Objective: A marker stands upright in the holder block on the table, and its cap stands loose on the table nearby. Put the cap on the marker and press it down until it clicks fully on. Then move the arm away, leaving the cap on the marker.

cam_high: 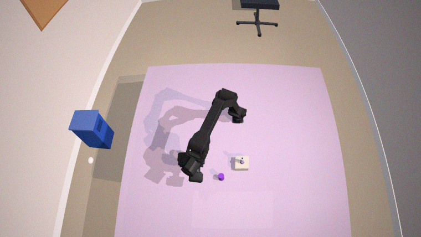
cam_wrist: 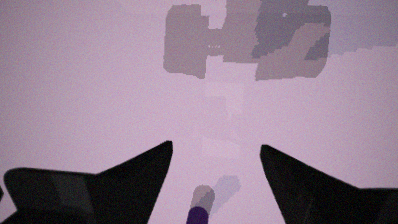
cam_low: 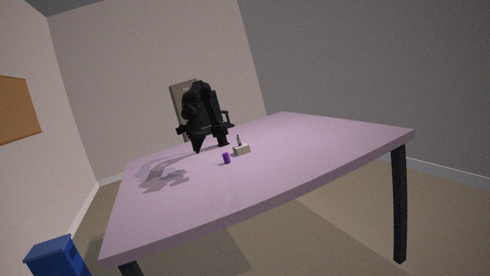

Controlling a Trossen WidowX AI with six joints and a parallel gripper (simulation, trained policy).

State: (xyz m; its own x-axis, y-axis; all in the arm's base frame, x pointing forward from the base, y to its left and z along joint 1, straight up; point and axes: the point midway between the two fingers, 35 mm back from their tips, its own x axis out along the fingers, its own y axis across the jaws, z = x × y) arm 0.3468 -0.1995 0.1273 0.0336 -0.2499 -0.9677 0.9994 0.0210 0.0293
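Now: gripper tip 130 mm to the right of the purple cap, 70 mm above it and 20 mm short of it. Also, from my gripper tip: cream holder block: 230 mm to the left, 80 mm below, 60 mm behind.
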